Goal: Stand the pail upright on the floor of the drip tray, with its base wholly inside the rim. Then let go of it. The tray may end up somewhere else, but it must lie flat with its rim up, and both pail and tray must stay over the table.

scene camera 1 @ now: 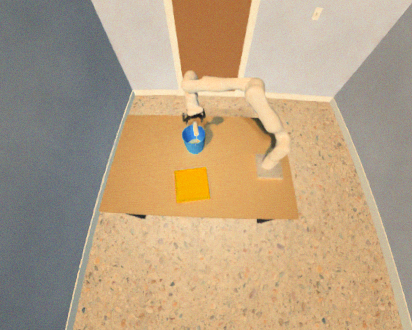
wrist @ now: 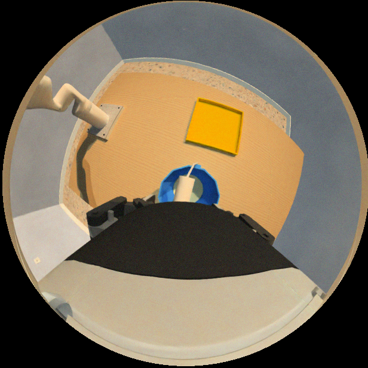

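Pixels of known places: gripper, between the fingertips: (scene camera 1: 194, 123); arm's base, origin of its link: (scene camera 1: 267, 163).
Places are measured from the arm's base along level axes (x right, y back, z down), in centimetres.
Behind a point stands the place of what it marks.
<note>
The blue pail (scene camera 1: 194, 147) @(y -56.4, x 8.2, z -9.5 cm) (wrist: 211, 190) stands upright on the wooden table, apart from the tray. Its cream handle grip (scene camera 1: 195, 129) @(y -55.1, x 14.0, z -23.6 cm) (wrist: 185, 188) is raised above the pail's opening. The yellow drip tray (scene camera 1: 192, 185) @(y -57.6, x -17.5, z 2.2 cm) (wrist: 215, 127) lies flat with its rim up, nearer the table's front edge in the scene view. My gripper (scene camera 1: 194, 120) @(y -55.3, x 15.2, z -28.6 cm) (wrist: 182, 205) is open and empty, with its fingers spread wide near the handle, on the pail's back side in the scene view. In the wrist view the dark gripper body hides part of the pail and the lower end of the grip.
The table (scene camera 1: 145, 165) @(y -96.0, x -1.5, z 2.6 cm) (wrist: 150, 120) has the arm's grey base plate (scene camera 1: 270, 174) @(y 1.5, x -8.8, z 0.3 cm) (wrist: 114, 120) near its right edge in the scene view. The arm reaches from there over the back edge. A brown door (scene camera 1: 212, 37) and walls stand behind the table.
</note>
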